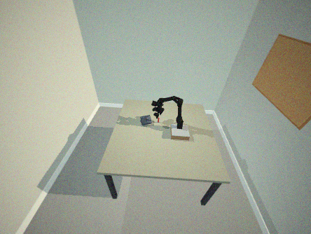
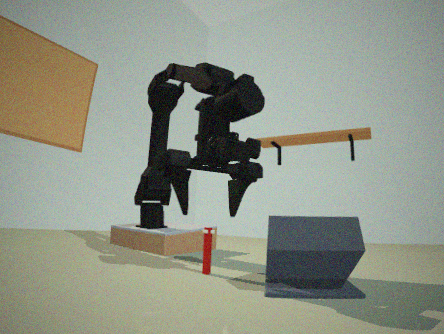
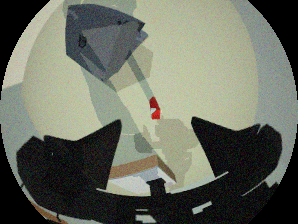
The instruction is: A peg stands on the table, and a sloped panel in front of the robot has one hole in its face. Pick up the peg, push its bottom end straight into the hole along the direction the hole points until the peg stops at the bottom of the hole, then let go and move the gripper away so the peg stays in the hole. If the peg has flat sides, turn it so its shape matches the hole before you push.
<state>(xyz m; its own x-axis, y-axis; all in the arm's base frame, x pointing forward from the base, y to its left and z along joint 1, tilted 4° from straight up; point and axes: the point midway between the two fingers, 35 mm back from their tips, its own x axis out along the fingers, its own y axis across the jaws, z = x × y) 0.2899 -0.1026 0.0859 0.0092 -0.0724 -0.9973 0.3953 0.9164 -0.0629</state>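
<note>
Right now the red peg is 40 mm below my gripper tip. Round my gripper tip: grey sloped panel 160 mm ahead, 40 mm to the left, 50 mm below.
</note>
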